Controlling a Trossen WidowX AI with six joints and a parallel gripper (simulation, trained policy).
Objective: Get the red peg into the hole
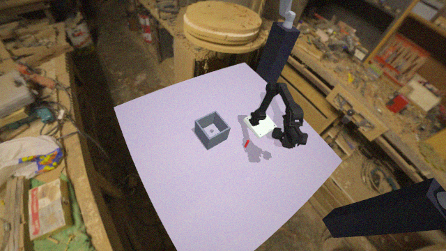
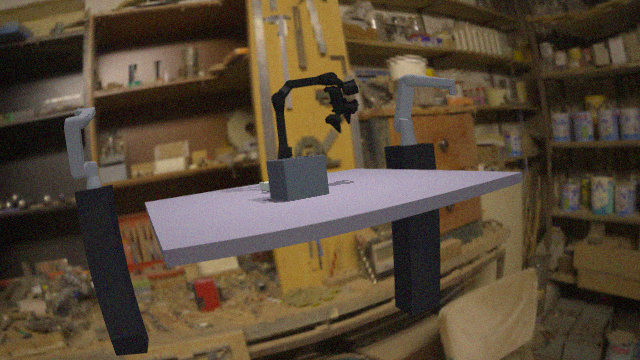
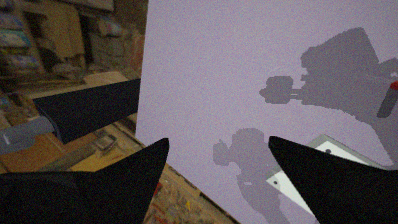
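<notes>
Now: the red peg 190 mm below my gripper tip, 170 mm to the right of it and 130 mm ahead of it. Round my gripper tip: light grey plate (340 mm to the right, 310 mm ahead, 190 mm below).
</notes>
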